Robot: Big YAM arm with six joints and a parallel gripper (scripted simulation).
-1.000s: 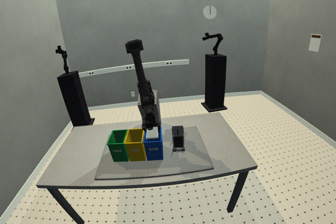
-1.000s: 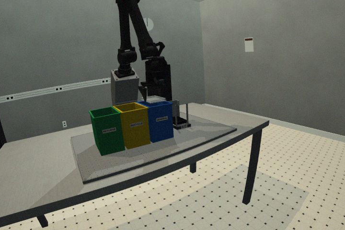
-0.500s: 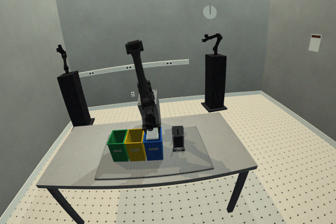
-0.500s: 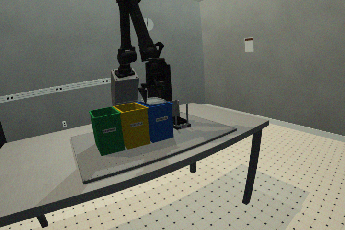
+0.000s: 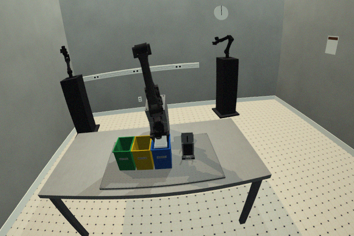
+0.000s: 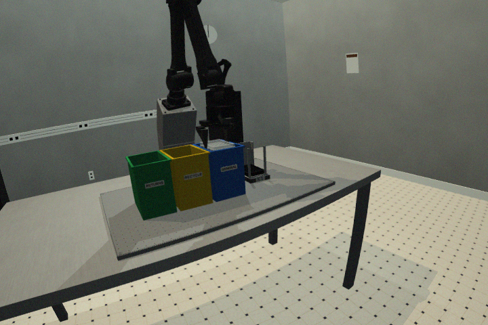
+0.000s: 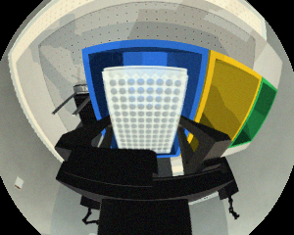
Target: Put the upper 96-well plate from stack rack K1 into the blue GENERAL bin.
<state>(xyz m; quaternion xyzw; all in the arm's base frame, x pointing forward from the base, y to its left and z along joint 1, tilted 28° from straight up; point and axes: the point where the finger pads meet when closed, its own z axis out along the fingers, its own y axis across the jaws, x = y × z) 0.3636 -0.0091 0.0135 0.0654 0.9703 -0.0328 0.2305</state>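
Now: hand 90 mm above the blue general bin. The rest, counted from my hand: yellow bin (20 mm behind, 130 mm to the right, 90 mm below); then white 96-well plate (right at my hand); then green bin (40 mm behind, 260 mm to the right, 90 mm below).
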